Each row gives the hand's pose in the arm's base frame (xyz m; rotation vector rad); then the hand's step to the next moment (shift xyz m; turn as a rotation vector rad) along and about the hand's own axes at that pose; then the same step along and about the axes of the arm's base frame.
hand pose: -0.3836 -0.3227 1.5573 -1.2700 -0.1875 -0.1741
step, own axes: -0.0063 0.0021 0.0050 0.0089 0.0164 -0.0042
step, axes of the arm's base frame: -0.0058 0.0056 -0.0020 0.0126 0.0005 -0.0143
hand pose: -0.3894 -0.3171 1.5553 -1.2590 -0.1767 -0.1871
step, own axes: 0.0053 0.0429 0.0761 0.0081 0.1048 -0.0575
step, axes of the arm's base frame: 0.0130 0.0851 -0.0159 0.0343 -0.0243 -0.1122
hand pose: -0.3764 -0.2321 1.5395 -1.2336 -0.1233 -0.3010
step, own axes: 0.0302 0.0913 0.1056 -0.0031 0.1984 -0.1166
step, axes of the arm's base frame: 0.0628 0.1217 -0.0404 0.0469 -0.0503 -0.2196
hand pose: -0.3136 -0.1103 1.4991 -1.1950 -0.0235 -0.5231
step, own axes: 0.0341 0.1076 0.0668 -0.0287 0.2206 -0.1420
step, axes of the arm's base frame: 0.0899 0.0749 -0.0592 0.0268 -0.0574 -0.2562
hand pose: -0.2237 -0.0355 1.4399 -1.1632 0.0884 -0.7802
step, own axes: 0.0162 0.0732 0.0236 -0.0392 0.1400 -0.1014
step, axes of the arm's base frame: 0.0594 0.0215 -0.0467 -0.0036 -0.0329 -0.1741
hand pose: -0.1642 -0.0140 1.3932 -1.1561 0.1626 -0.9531
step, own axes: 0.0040 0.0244 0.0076 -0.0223 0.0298 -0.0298
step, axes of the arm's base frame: 0.0202 0.0043 -0.0155 -0.0140 -0.0029 -0.0455
